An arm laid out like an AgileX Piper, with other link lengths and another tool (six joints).
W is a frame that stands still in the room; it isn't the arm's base.
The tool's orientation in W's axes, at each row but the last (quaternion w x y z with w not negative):
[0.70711 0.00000 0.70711 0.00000]
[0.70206 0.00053 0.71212 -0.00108]
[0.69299 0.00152 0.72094 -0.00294]
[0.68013 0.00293 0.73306 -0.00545]
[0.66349 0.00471 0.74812 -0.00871]
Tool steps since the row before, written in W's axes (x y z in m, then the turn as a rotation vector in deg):
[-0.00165 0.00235 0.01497 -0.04 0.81 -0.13]
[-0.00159 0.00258 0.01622 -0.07 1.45 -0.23]
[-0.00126 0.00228 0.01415 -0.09 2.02 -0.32]
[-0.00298 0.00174 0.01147 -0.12 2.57 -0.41]
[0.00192 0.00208 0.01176 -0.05 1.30 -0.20]
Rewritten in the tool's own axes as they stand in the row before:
[-0.01497 0.00235 -0.00165 0.13 0.81 -0.04]
[-0.01620 0.00256 -0.00183 0.23 1.45 -0.07]
[-0.01409 0.00224 -0.00183 0.32 2.02 -0.09]
[-0.01122 0.00166 -0.00385 0.41 2.57 -0.12]
[-0.01191 0.00204 0.00046 0.20 1.30 -0.05]

